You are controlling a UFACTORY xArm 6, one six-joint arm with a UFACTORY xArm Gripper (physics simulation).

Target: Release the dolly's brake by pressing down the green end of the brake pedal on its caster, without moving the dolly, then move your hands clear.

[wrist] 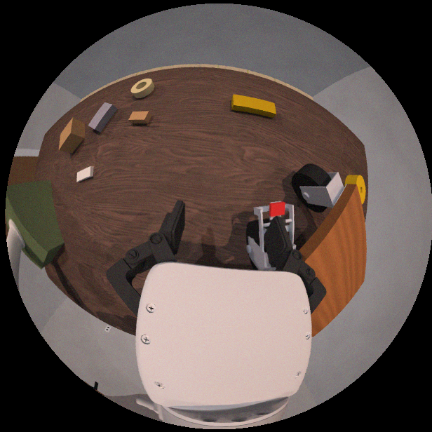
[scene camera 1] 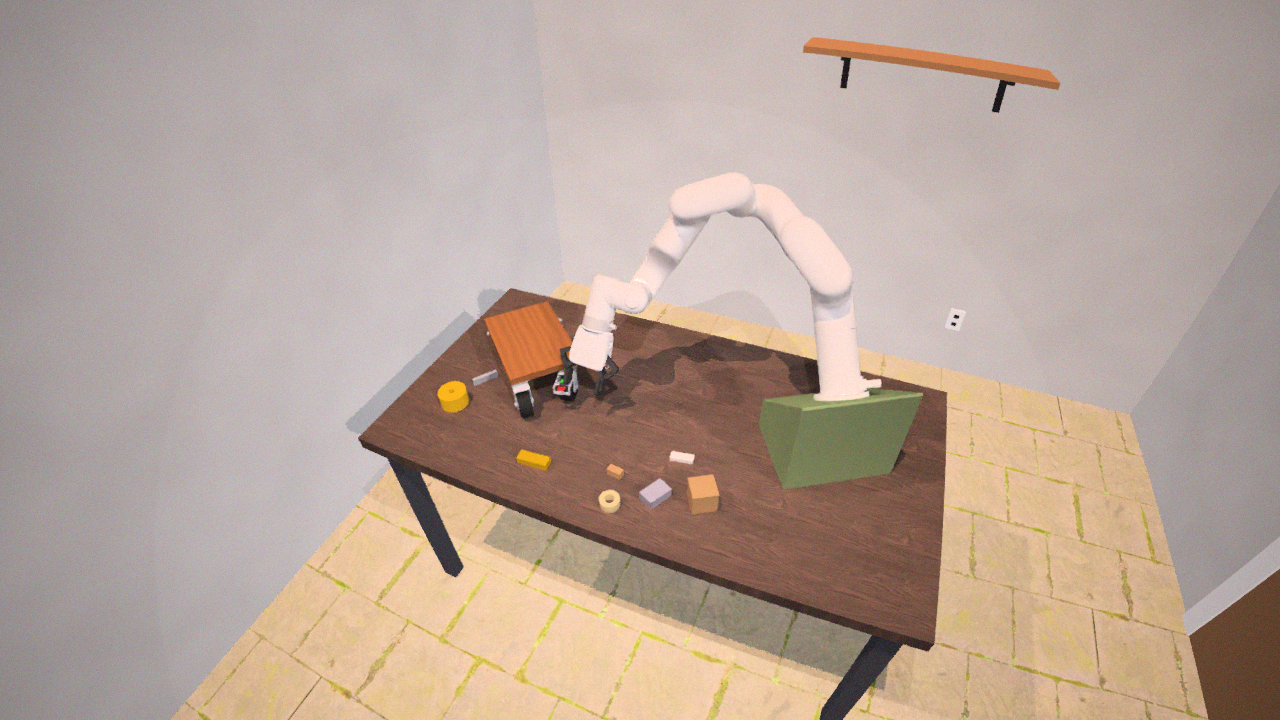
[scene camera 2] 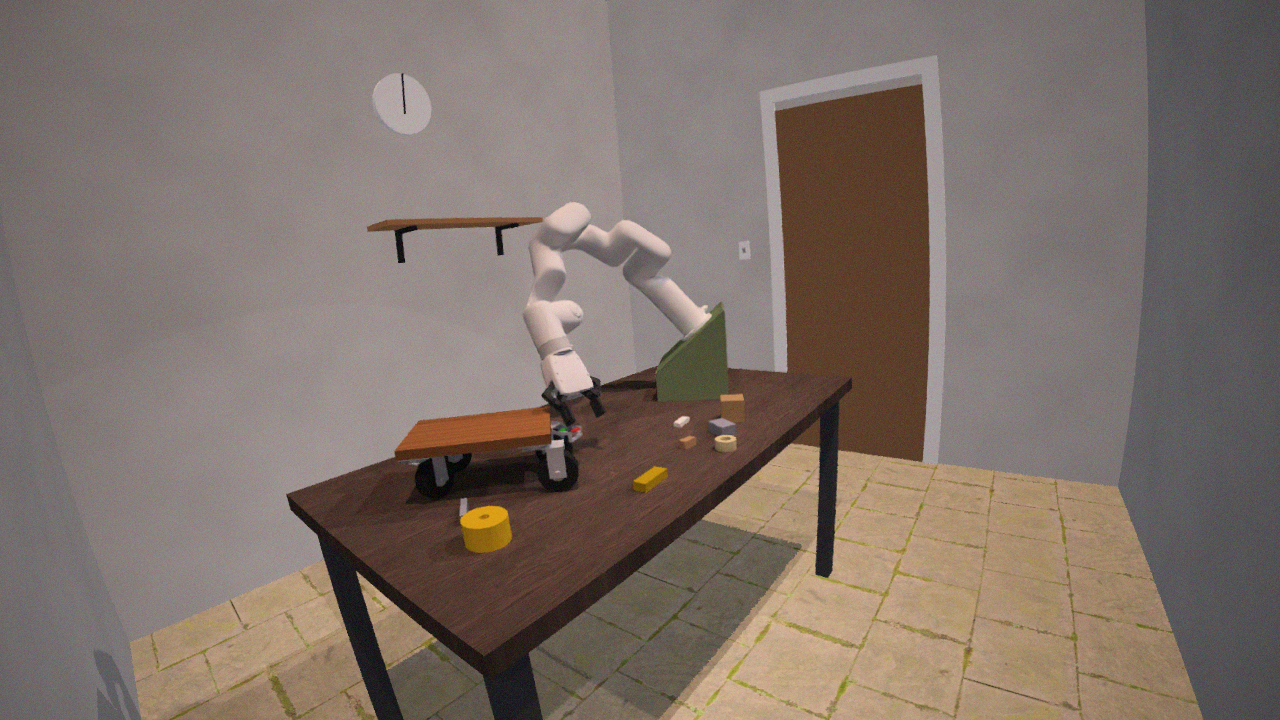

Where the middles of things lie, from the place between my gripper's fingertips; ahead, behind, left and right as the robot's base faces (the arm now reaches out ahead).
The dolly [scene camera 2: 441,447] is 21 cm ahead of my hand, 10 cm to the right of it and 4 cm below it. Round my hand: orange block [scene camera 1: 702,492] 37 cm behind, 19 cm to the left, 6 cm below.
